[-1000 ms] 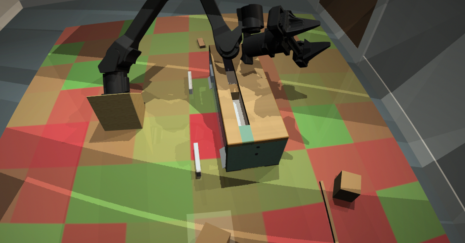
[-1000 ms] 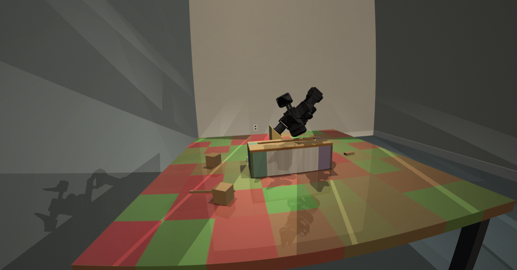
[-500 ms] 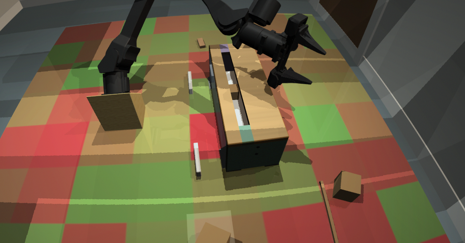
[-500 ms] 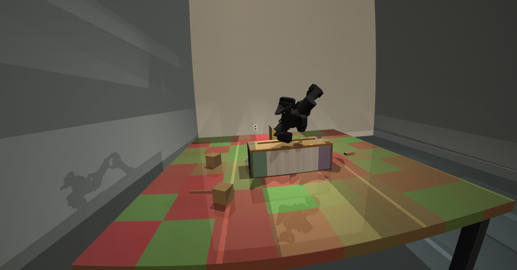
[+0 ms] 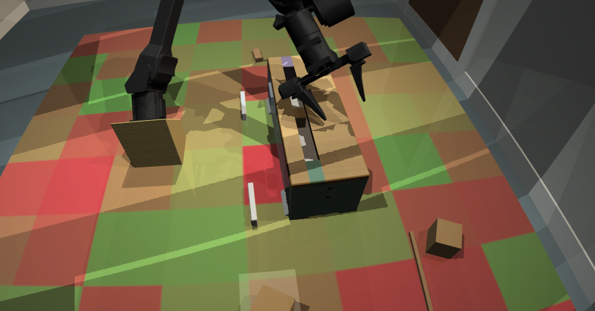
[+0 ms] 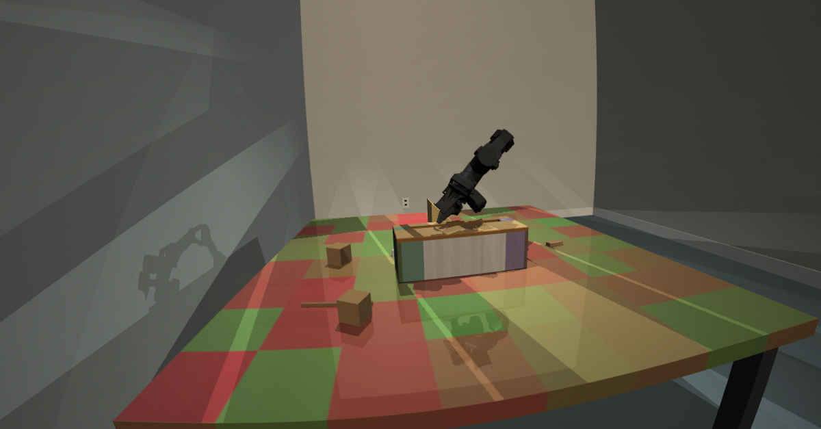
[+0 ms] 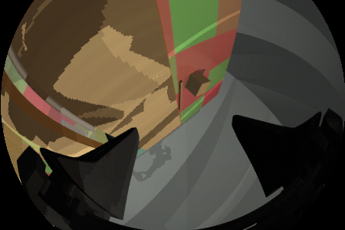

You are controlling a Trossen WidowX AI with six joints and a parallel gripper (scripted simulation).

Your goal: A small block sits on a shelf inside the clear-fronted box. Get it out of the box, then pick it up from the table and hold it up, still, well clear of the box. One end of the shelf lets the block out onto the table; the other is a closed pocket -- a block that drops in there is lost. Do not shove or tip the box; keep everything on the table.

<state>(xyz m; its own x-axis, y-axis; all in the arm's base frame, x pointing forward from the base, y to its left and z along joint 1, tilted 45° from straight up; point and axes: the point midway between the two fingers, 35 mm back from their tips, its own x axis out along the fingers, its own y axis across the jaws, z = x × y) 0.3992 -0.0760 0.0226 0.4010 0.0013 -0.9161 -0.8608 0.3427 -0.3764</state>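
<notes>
My gripper tip is 8 cm past the tan block, 7 cm to the right of it and 9 cm above it. The rest, counted from my gripper tip: thin stick: 13 cm ahead, 27 cm to the right, 17 cm below.
</notes>
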